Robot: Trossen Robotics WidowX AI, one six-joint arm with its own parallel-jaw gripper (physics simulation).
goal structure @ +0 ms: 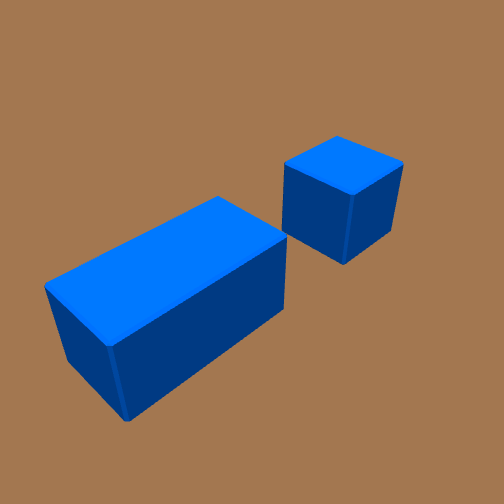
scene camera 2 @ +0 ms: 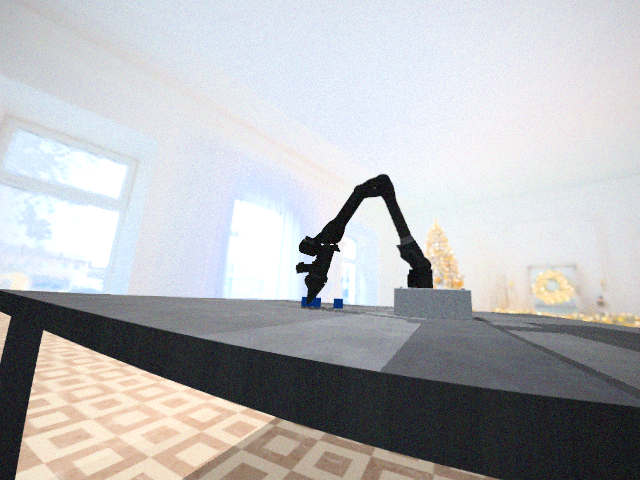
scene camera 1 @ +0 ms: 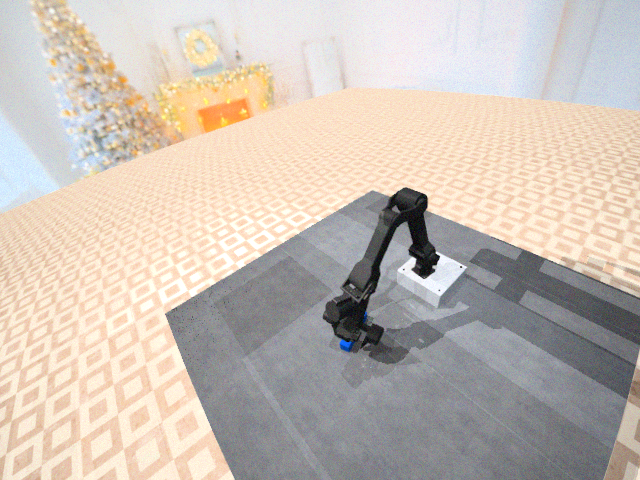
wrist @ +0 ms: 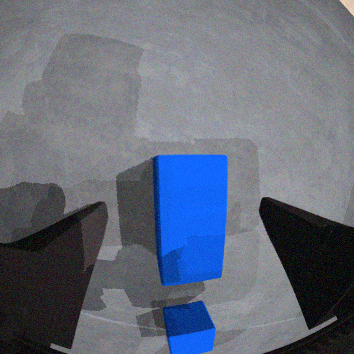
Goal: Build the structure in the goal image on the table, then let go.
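Seen in the pictures: gripper, fingertip midpoint: (scene camera 2: pixel 310 301) (scene camera 1: pixel 348 341) (wrist: pixel 185 208); arm's base, link origin: (scene camera 2: pixel 421 289) (scene camera 1: pixel 423 270).
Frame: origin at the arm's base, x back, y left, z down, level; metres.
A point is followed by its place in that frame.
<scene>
A long blue block (scene camera 1: pixel 346 345) @(x -0.394, y 0.048, z 0.039 m) (scene camera 2: pixel 316 302) @(x -0.346, y 0.034, z 0.056 m) (wrist: pixel 191 215) @(x -0.376, y 0.032, z 0.039 m) lies flat on the table (scene camera 1: pixel 268 423) @(x -0.704, y 0.098, z 0.071 m) (scene camera 2: pixel 258 341) @(x -0.005, y 0.631, z 0.072 m) (wrist: pixel 210 90) @(x -0.450, y 0.043, z 0.072 m). A smaller blue cube (scene camera 1: pixel 365 316) @(x -0.274, y -0.006, z 0.050 m) (scene camera 2: pixel 338 303) @(x -0.278, y -0.003, z 0.055 m) (wrist: pixel 191 327) @(x -0.301, y -0.010, z 0.044 m) stands on the table, apart from the long block, on the side toward the robot's base. My gripper (scene camera 2: pixel 310 301) @(x -0.376, y 0.030, z 0.056 m) (wrist: pixel 185 208) @(x -0.376, y 0.030, z 0.056 m) is open, low over the long block. In the wrist view its fingers stand on either side of the long block with a gap on each side. In the scene camera 1 view the arm hides part of both blocks.
The arm's white base box (scene camera 1: pixel 439 281) @(x 0.001, y 0.074, z 0.000 m) (scene camera 2: pixel 433 303) @(x 0.050, y 0.105, z 0.037 m) stands on the table behind the cube. The table's edge (scene camera 2: pixel 310 382) @(x 0.060, y 0.648, z 0.085 m) shows, with patterned floor (scene camera 1: pixel 129 310) (scene camera 2: pixel 103 413) beyond it.
</scene>
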